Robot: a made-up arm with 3 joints. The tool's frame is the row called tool.
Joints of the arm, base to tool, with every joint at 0 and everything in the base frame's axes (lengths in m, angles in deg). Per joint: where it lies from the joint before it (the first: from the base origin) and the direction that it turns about. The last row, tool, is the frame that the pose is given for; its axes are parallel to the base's.
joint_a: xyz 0 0 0.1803 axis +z
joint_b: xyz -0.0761 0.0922 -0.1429 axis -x
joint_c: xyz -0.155 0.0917 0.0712 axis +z
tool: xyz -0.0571 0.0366 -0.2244
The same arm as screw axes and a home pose.
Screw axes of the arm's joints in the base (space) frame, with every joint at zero. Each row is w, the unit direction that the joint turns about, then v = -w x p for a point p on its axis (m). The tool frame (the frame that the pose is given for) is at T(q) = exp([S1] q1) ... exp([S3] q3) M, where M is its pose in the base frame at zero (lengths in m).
S1: w 0 0 1 v 0.0000 0.0000 0.0000
S2: w -1 0 0 v 0.0000 -0.0374 0.0922
S3: w 0 0 1 v 0.1839 0.2311 0.0000
M: xyz -0.2882 0.2205 -0.1158 (m) rpy 0.00 0.00 0.00 (deg, as in URDF)

